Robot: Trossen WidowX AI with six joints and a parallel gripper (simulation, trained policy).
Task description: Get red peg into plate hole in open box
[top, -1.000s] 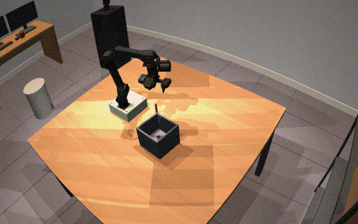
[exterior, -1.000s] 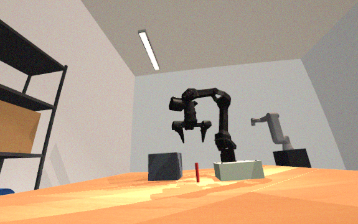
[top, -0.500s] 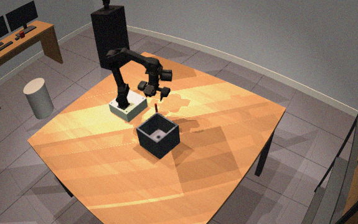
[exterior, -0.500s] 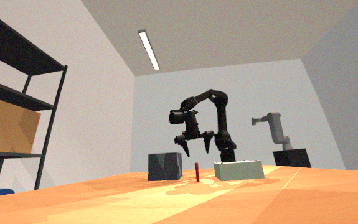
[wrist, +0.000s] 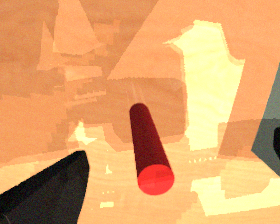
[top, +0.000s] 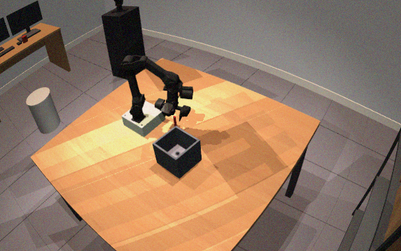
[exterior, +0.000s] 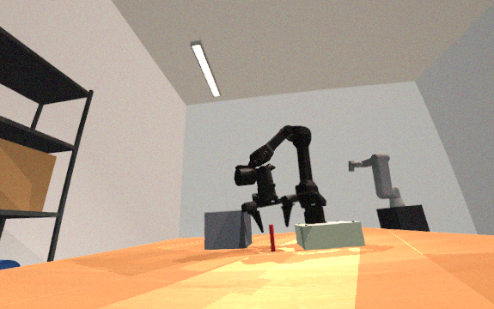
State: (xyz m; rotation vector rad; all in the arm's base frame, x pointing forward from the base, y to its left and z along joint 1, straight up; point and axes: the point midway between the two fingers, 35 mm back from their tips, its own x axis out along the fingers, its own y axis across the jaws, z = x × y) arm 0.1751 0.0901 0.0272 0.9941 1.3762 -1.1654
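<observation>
Now: gripper tip 1 cm short of the red peg and 2 cm above it. Round my gripper tip: pale plate 16 cm ahead, 19 cm to the right, 2 cm below.
</observation>
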